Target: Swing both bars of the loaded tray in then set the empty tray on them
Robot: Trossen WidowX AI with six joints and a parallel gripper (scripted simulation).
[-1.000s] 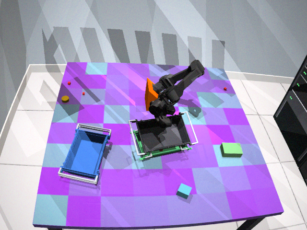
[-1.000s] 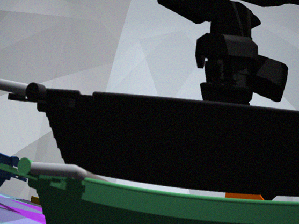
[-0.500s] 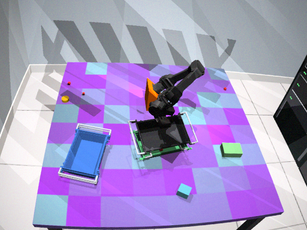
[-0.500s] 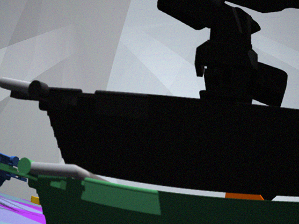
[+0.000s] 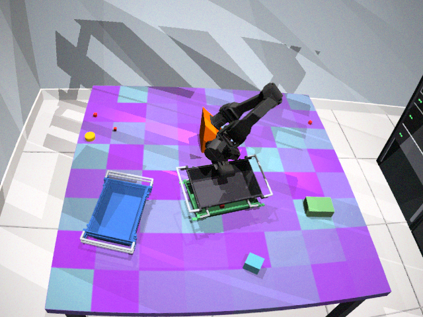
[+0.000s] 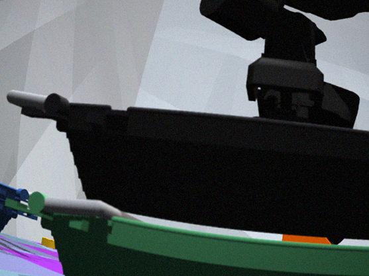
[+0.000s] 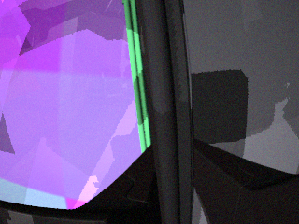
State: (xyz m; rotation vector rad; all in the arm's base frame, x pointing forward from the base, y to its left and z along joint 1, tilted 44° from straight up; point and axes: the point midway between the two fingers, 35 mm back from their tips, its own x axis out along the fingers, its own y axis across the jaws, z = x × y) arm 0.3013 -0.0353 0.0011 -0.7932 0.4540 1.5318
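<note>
Right now the black tray is 8 cm ahead of my gripper tip, 2 cm to the left of it and 2 cm above it. Round my gripper tip: yellow disc (32 cm behind, 57 cm to the right, 9 cm below); then green block (13 cm ahead, 44 cm to the left, 8 cm below); then blue-green block (38 cm ahead, 10 cm to the left, 8 cm below).
</note>
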